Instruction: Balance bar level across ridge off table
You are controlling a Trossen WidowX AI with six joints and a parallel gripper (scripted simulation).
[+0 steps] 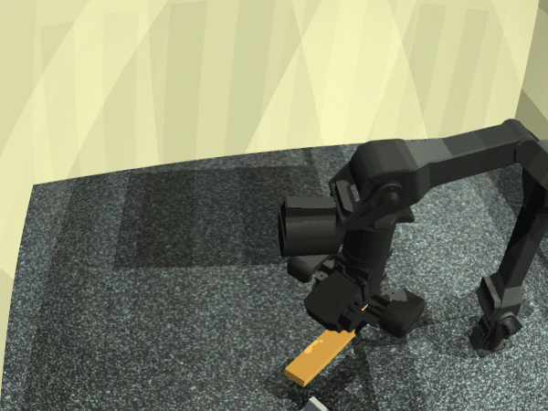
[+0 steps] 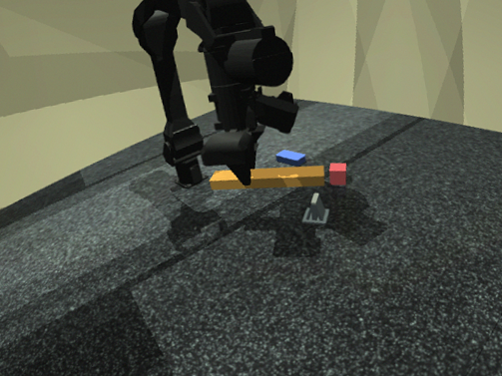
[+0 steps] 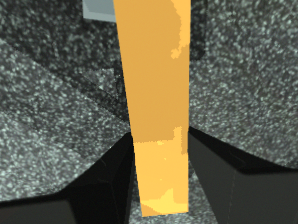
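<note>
Right now the red cube is 21 cm to the left of my gripper tip, 9 cm below it and 2 cm ahead of it. From my gripper tip the other things lie so: blue block (24 cm to the left, 13 cm behind, 10 cm below); orange bar (2 cm to the left, 2 cm ahead).
</note>
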